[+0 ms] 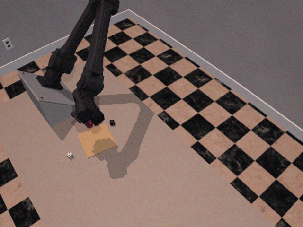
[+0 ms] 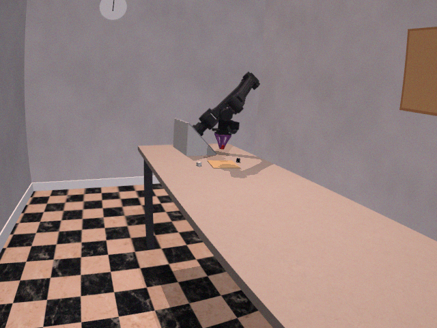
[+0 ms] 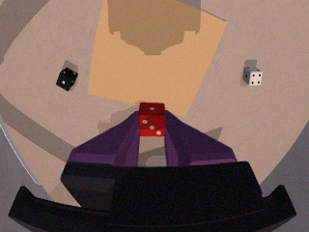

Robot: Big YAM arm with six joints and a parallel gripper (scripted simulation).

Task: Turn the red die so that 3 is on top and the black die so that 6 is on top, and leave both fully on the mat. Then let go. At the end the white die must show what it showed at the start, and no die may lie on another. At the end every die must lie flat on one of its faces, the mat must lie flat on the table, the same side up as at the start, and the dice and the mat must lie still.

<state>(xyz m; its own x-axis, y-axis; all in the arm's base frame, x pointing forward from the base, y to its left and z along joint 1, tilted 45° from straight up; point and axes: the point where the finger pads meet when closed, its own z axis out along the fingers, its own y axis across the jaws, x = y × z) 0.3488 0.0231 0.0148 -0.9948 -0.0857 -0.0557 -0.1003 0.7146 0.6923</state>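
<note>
Right now my hand is 30 mm short of the orange mat and 90 mm above it. From my hand the other things lie so: white die 30 mm ahead, 130 mm to the right, 80 mm below; red die right at my hand; black die 110 mm to the left, 80 mm below.
</note>
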